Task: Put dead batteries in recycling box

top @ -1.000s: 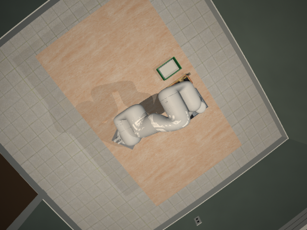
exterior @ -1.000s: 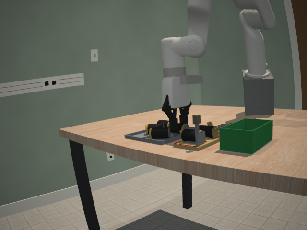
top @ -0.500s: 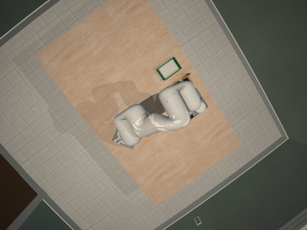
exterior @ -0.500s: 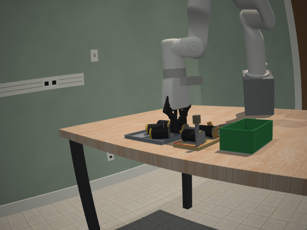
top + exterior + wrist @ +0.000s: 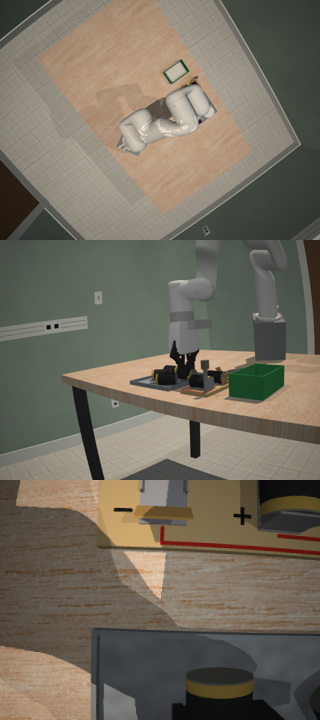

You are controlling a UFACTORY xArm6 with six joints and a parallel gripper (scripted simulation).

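Now: hand 3 cm short of the grey tray, 4 cm to the left of it and 3 cm above it. Also, from my hand: green recycling box: 2 cm ahead, 29 cm to the left, 2 cm below.
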